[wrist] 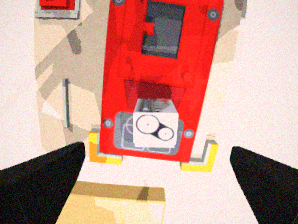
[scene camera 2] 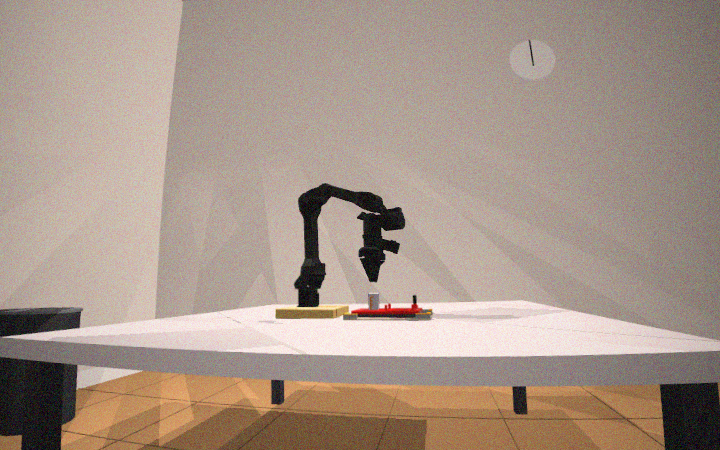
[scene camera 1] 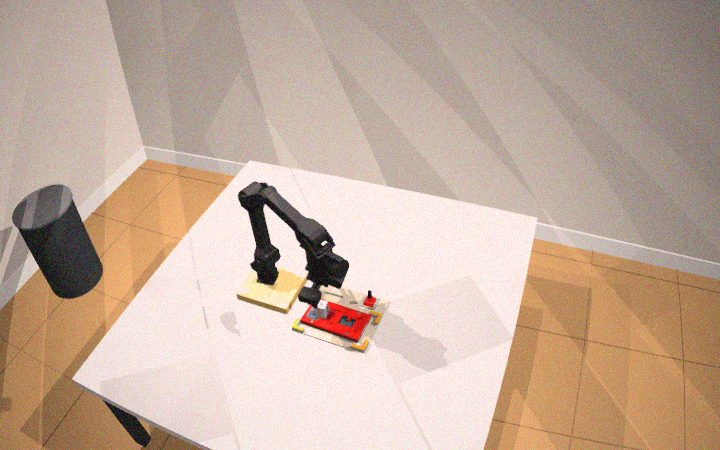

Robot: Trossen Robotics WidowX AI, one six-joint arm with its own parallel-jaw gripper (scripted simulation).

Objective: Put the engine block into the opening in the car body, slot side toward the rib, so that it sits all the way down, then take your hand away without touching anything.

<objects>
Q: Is the gripper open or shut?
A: Open.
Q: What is the gripper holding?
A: Nothing.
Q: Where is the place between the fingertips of the gripper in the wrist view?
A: At 158, 152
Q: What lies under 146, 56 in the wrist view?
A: A red car body.
</objects>
